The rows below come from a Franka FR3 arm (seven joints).
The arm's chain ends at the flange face. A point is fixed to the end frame.
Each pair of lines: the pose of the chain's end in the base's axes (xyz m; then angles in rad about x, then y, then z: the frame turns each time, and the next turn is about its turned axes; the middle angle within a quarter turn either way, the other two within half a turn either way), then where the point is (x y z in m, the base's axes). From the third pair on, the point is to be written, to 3 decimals.
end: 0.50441 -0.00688 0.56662 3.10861 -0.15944 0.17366
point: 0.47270 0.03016 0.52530
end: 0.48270 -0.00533 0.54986 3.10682 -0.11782 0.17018
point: 0.45256 0.03151 0.50721
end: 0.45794 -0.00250 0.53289 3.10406 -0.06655 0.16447
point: 0.430 0.034 0.489
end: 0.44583 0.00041 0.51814 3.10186 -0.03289 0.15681
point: 0.419 0.037 0.473
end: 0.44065 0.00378 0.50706 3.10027 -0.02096 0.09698
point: 0.412 0.038 0.462
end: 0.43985 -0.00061 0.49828 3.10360 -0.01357 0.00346
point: 0.408 0.031 0.453
